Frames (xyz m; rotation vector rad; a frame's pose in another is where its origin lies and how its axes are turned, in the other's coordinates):
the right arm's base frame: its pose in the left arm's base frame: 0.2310 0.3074 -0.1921 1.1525 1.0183 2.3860
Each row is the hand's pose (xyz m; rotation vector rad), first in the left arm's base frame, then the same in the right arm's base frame.
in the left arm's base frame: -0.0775 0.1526 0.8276 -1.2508 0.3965 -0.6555
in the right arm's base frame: 0.6832 0.8228 0.1235 0.3391 -0.3132 2.4867
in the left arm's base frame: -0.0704 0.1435 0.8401 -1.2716 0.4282 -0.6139
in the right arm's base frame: 0.6808 0.8383 0.1300 0.3291 -0.3649 2.5175
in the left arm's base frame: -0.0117 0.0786 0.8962 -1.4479 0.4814 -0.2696
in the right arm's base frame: 0.6404 0.9257 0.1690 0.4572 -0.7739 2.6333
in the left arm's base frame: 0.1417 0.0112 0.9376 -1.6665 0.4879 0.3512
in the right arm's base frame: 0.5305 1.0077 0.2738 -0.7543 1.4855 -2.6486
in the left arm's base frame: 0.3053 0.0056 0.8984 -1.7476 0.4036 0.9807
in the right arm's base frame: 0.4021 0.9894 0.3811 -0.9143 1.7206 -1.9659
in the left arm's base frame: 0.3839 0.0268 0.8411 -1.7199 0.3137 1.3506
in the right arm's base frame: 0.3317 0.9364 0.4275 -0.9979 1.7544 -1.5723
